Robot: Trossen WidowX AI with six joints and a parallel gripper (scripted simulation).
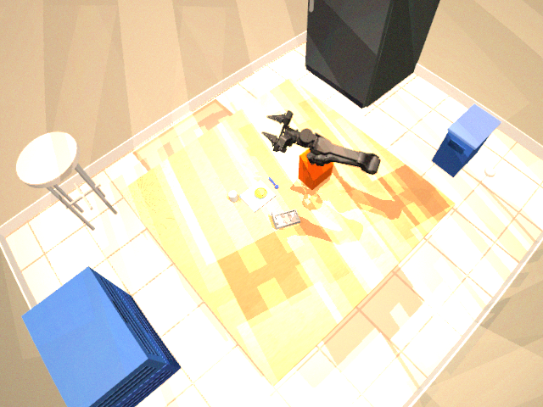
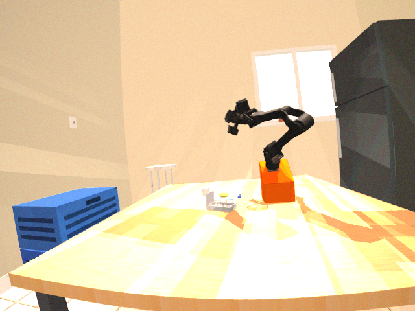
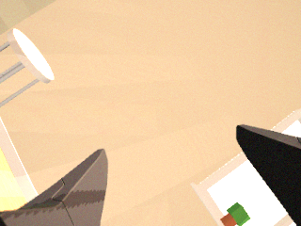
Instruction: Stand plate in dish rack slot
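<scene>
The yellow plate lies 8 cm ahead of my gripper tip, 2 cm to the left of it and 46 cm below it. The rest, counted from my gripper tip: small white cup 20 cm ahead, 6 cm to the right, 45 cm below; blue spoon 2 cm behind, 3 cm to the left, 47 cm below; grey dish rack 9 cm ahead, 22 cm to the left, 45 cm below.
</scene>
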